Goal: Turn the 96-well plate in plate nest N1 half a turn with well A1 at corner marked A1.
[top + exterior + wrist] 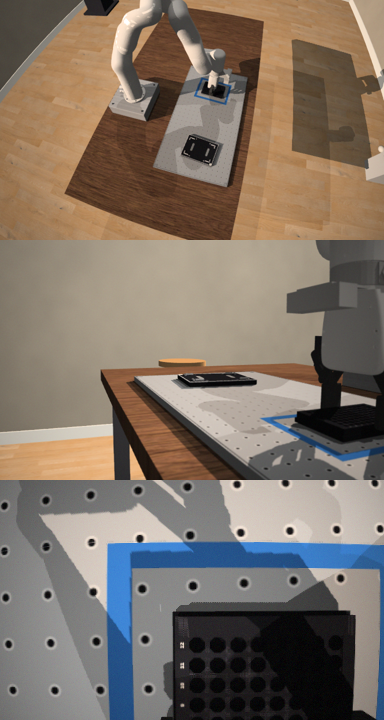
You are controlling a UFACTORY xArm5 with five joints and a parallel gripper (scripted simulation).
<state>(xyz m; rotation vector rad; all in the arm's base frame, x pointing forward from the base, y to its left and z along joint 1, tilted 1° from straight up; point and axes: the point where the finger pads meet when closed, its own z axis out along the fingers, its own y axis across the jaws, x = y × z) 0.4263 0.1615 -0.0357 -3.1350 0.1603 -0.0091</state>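
Right now my hand is 10 mm above the black 96-well plate. From my hand the other things lie so: black plate nest: 390 mm to the right, 20 mm below.
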